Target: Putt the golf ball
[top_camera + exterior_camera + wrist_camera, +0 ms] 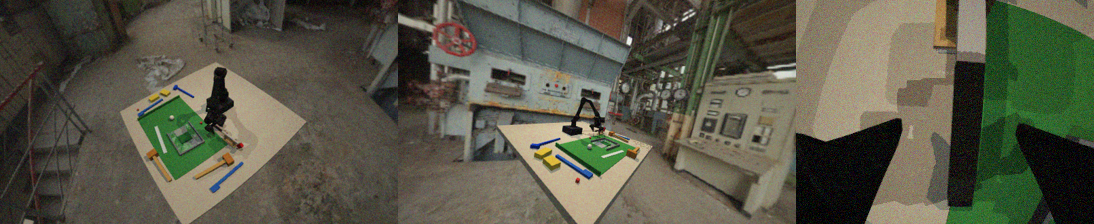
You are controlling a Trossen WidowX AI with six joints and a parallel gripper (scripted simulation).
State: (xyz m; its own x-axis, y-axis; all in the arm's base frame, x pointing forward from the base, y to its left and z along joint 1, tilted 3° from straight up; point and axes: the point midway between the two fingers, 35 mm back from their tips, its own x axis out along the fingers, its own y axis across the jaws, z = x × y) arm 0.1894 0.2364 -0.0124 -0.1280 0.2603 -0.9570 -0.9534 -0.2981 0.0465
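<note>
Now: gripper tip 40 mm past the red putter, 110 mm to the right of it and 20 mm below it. Round my gripper tip: white bar: 450 mm ahead, 180 mm to the right, 30 mm below; then white golf ball: 280 mm ahead, 330 mm to the right, 10 mm below; then blue putter: 60 mm ahead, 630 mm to the right, 20 mm below.
</note>
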